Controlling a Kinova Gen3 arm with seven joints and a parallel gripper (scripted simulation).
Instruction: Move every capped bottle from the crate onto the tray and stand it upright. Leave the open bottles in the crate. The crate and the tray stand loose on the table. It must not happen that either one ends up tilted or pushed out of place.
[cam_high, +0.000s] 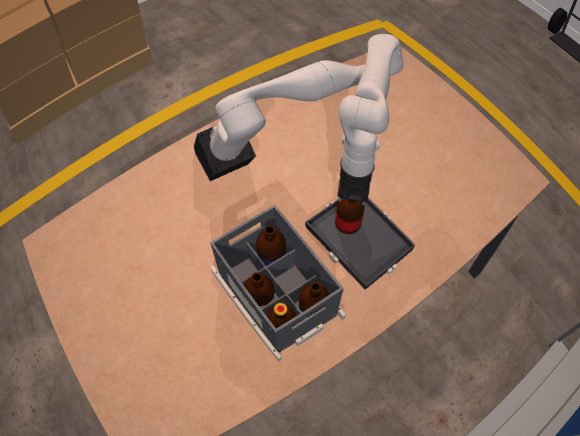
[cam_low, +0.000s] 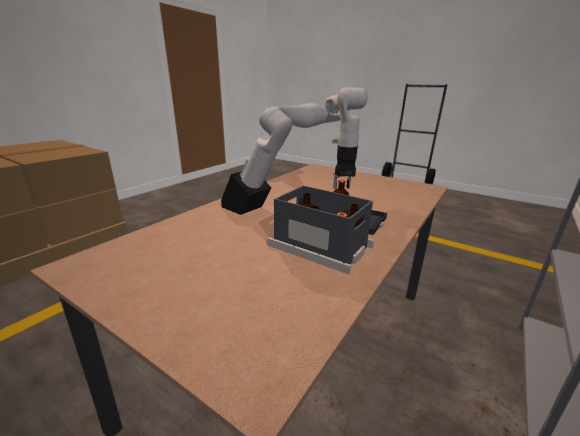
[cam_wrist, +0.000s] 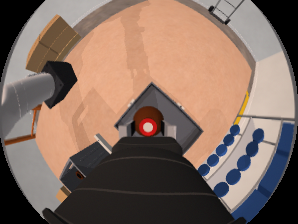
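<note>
Now: the bottle 6 cm below my hand. From my hand the other things lie so: dark tray 13 cm below, 5 cm ahead, 1 cm to the left; dark grey crate 27 cm to the right, 8 cm ahead, 6 cm below.
</note>
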